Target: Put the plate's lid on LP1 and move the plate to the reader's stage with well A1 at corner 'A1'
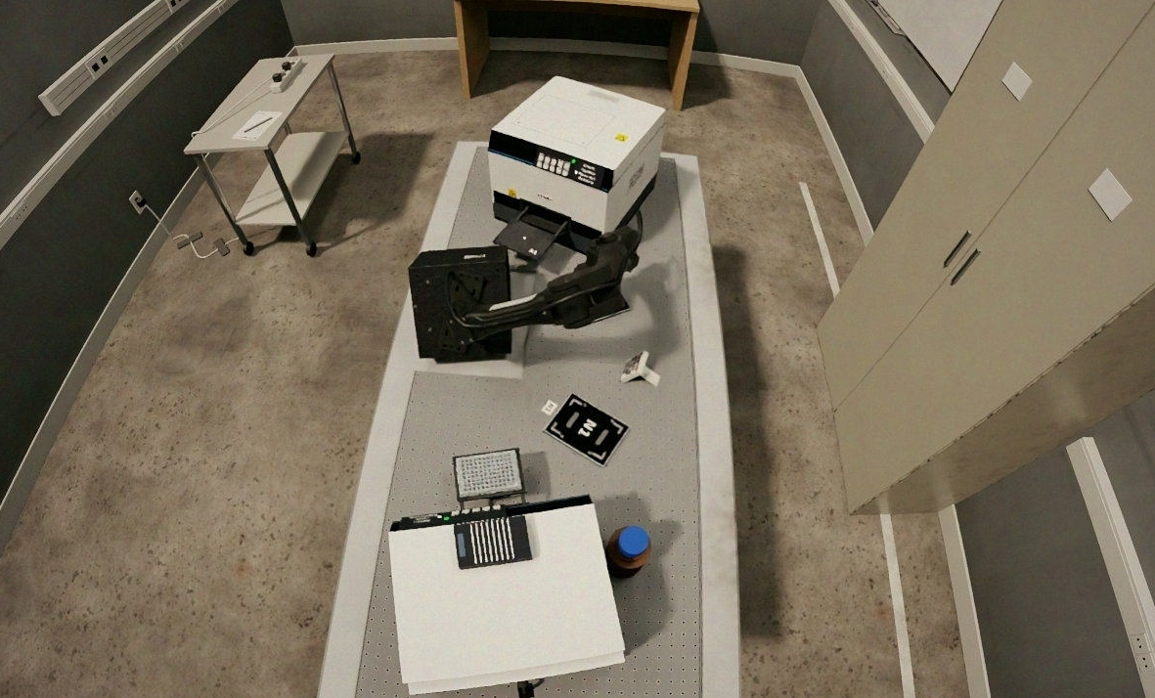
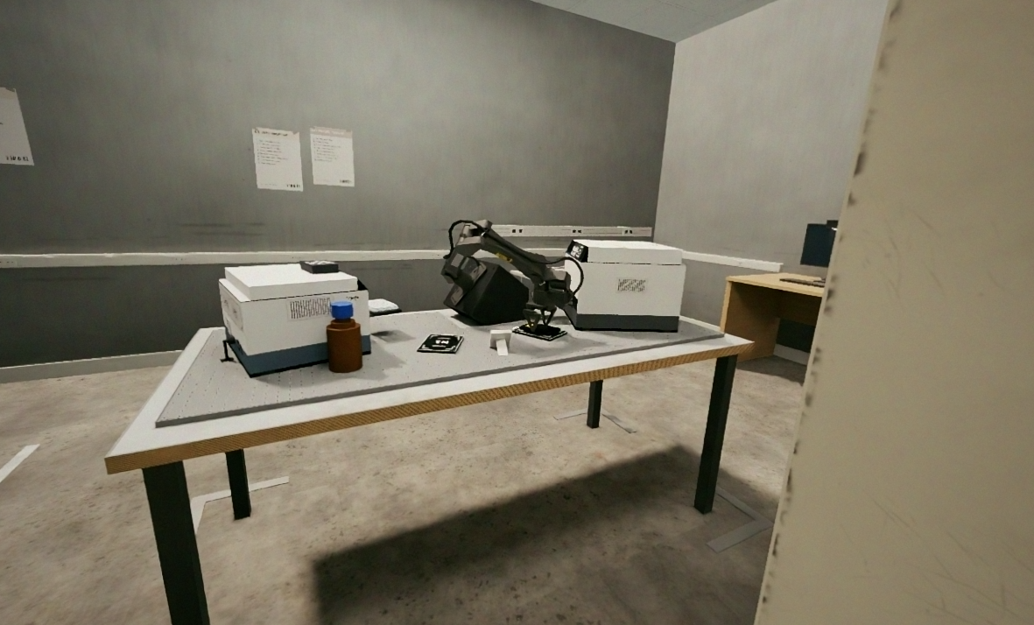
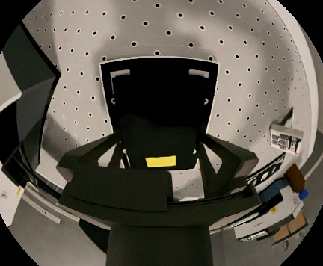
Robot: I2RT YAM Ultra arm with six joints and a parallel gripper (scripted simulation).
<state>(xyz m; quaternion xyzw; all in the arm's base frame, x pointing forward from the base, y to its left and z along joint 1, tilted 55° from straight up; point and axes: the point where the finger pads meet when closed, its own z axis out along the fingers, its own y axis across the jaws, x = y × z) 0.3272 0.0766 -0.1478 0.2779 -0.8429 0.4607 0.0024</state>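
My hand is right at the black plate. The rest, counted from my hand: well plate 54 cm to the right, 18 cm behind, 8 cm above; then blue-capped bottle 67 cm to the right, 12 cm ahead, 9 cm above.
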